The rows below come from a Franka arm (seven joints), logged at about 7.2 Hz.
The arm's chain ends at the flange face. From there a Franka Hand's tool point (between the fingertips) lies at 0.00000 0.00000 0.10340 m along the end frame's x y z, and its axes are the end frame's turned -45 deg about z.
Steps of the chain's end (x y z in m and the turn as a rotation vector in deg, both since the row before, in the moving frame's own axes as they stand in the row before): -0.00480, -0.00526, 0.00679, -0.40, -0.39, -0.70; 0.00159, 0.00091, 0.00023, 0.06, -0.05, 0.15; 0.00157, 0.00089, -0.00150, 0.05, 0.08, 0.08; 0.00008, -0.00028, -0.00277, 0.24, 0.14, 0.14; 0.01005, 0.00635, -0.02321, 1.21, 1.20, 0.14; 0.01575, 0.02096, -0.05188, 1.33, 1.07, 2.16
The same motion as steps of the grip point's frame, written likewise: -0.00068, -0.00709, 0.00679, -0.01, -0.56, -0.70; 0.00049, 0.00163, 0.00023, 0.08, 0.01, 0.15; 0.00065, 0.00178, -0.00150, -0.02, 0.09, 0.08; 0.00074, -0.00027, -0.00277, 0.07, 0.27, 0.14; 0.00569, 0.01159, -0.02326, 0.01, 1.70, 0.14; -0.00062, 0.02568, -0.05193, 0.18, 1.70, 2.16
